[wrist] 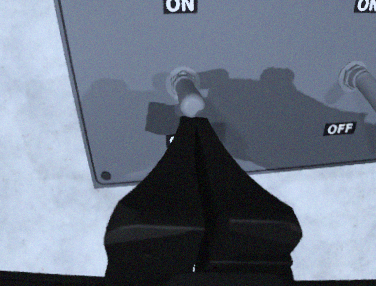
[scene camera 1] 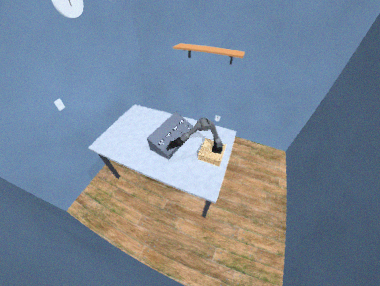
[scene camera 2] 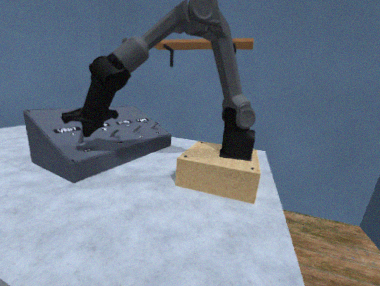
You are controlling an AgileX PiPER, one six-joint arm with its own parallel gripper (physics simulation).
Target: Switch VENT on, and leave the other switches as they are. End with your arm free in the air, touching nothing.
The pictures show: the gripper and a vent lever.
The gripper shows as well in the wrist view.
